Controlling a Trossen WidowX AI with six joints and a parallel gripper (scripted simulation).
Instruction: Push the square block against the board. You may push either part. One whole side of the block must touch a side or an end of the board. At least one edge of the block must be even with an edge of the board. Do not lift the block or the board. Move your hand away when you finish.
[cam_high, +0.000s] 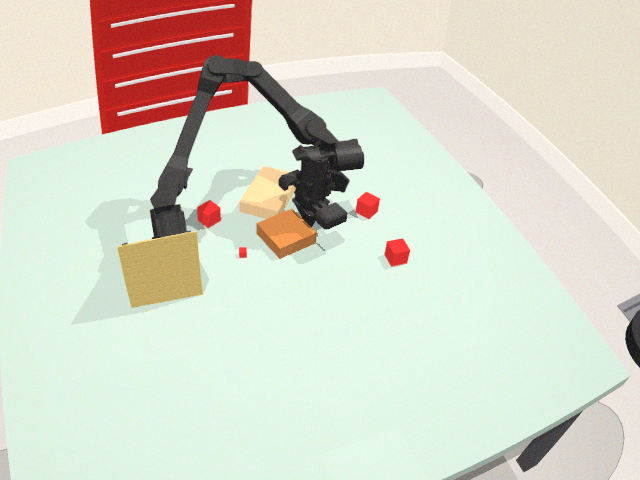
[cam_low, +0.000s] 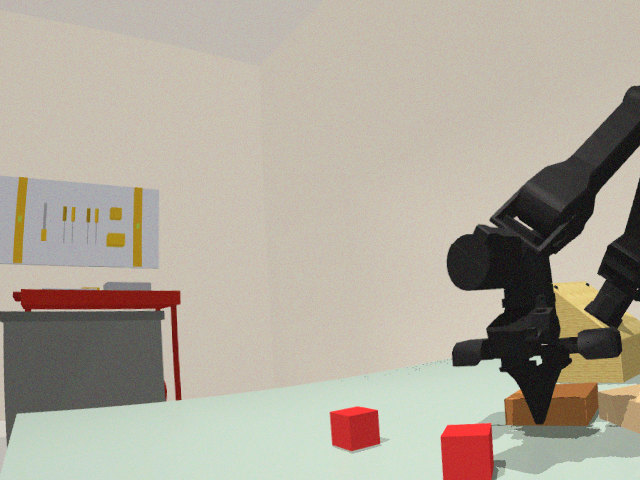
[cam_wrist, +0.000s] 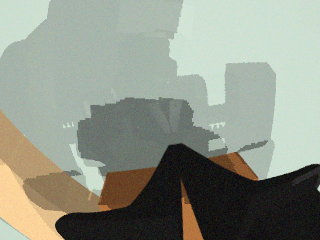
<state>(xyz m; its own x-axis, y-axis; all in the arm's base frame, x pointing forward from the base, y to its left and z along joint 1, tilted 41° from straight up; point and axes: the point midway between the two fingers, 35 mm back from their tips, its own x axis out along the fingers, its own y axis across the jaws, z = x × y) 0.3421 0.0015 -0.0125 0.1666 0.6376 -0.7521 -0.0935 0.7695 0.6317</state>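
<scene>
The tiny red cube lies 170 mm behind my gripper tip and 10 mm to the right of it. Round my gripper tip: pale tan board: 140 mm to the left, 30 mm behind, 10 mm above; then brown square block: 60 mm behind, 10 mm above.
</scene>
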